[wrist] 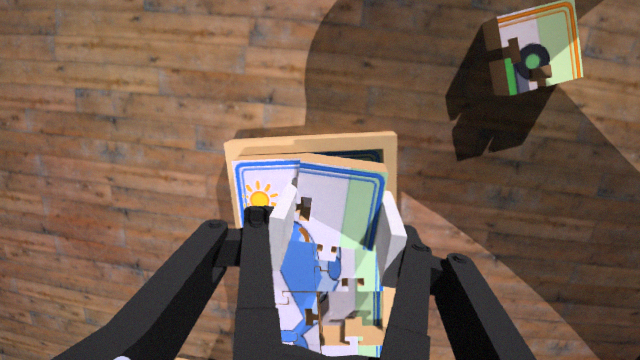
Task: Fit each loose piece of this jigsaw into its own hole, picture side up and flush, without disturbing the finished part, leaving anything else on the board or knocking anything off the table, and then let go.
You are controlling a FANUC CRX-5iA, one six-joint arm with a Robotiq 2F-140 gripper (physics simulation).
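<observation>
My gripper (337,204) is shut on a corner piece with a blue border and pale grey and green areas. The held corner piece (322,192) is picture side up, turned slightly against the wooden-framed jigsaw (310,143), over its upper right corner. Dark recess shows behind the piece's far edge. The sun section (259,198) lies left of it, partly behind the left finger. Nearer me, a shaded recess (342,306) with tan walls shows at the right side. Another loose piece (560,47), orange-bordered with green, lies at the upper right. The piece's underside and contact with the jigsaw are hidden.
The wooden table top (150,100) surrounds the jigsaw. Dark shadows fall across the table between the jigsaw and the orange-bordered piece. The gripper's black linkages hide parts of the jigsaw's left and right sides.
</observation>
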